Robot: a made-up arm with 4 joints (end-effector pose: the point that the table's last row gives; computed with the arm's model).
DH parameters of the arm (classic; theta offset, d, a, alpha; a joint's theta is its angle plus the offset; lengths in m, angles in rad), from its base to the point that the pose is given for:
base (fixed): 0 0.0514 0 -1.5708
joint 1: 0 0.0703 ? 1.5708
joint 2: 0 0.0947 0.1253 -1.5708
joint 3: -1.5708 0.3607 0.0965 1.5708
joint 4: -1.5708 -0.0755 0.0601 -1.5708
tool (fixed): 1.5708 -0.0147 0 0
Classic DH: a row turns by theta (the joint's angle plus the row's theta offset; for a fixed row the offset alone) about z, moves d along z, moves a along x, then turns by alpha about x.
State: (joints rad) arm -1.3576 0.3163 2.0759 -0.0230
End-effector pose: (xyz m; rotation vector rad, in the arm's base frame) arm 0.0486 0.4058 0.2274 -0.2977 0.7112 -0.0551
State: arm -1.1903 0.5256 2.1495 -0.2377
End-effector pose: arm 0.0400 0.4055 0.1359 -0.3231 0.9153 -0.1632
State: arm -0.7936 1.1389 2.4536 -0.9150
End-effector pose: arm -0.1106 0.2947 -0.0383 -0.5074 1.1920 -0.6563
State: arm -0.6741 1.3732 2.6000 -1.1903
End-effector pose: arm -0.1761 0.2166 -0.0566 -0.6103 1.1099 -0.8635
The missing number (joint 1, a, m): 0.1247
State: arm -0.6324 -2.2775 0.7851 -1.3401
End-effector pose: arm 0.1769 -0.3188 0.2626 -2.2142 1.2353 1.7166
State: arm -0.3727 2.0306 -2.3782 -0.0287
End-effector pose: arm -0.1739 -0.0495 0.0790 2.1311 -1.5167 1.3794
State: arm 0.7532 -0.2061 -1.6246 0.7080
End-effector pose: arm 0.2462 0.3699 0.0446 -0.8586 -0.8123 -0.3875
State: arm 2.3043 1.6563 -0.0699 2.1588
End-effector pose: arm 0.3709 0.2268 0.0832 0.1338 0.0957 1.4599
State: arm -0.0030 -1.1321 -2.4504 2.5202
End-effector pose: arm 0.4773 0.2626 0.0851 1.0793 0.1757 2.0615
